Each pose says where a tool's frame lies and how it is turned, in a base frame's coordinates. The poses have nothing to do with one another.
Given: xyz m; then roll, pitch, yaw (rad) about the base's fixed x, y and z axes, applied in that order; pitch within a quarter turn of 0, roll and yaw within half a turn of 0.
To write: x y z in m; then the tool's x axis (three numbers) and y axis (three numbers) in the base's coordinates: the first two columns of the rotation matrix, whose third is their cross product. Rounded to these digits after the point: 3 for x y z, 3 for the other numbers.
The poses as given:
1: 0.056 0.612 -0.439 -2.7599 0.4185 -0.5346
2: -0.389 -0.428 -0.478 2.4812 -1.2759 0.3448
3: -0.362 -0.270 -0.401 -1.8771 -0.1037 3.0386
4: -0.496 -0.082 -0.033 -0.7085 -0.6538 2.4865
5: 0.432 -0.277 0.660 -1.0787 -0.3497 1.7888
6: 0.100 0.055 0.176 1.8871 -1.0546 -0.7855
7: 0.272 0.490 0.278 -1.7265 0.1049 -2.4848
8: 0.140 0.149 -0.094 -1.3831 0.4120 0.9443
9: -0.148 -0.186 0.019 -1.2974 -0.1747 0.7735
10: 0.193 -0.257 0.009 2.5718 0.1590 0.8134
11: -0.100 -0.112 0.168 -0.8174 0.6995 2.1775
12: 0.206 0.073 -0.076 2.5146 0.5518 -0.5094
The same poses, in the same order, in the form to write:
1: 0.056 0.612 -0.439 0.786 -0.466 -0.406 -0.603 -0.721 -0.340
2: -0.389 -0.428 -0.478 0.274 0.098 0.957 -0.285 -0.942 0.178
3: -0.362 -0.270 -0.401 -0.989 0.102 0.104 -0.067 0.310 -0.948
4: -0.496 -0.082 -0.033 -0.629 0.484 0.608 -0.776 -0.361 -0.517
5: 0.432 -0.277 0.660 -0.203 0.917 0.343 -0.527 0.193 -0.828
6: 0.100 0.055 0.176 0.349 -0.349 0.870 -0.804 0.365 0.469
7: 0.272 0.490 0.278 -0.788 -0.607 -0.105 -0.013 0.186 -0.982
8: 0.140 0.149 -0.094 0.537 0.742 -0.400 -0.382 -0.209 -0.900
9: -0.148 -0.186 0.019 0.705 0.688 0.174 -0.069 0.310 -0.948
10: 0.193 -0.257 0.009 0.678 0.717 -0.158 0.671 -0.516 0.533
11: -0.100 -0.112 0.168 -0.436 0.629 -0.644 -0.294 -0.776 -0.558
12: 0.206 0.073 -0.076 0.743 -0.415 -0.524 -0.126 -0.857 0.500
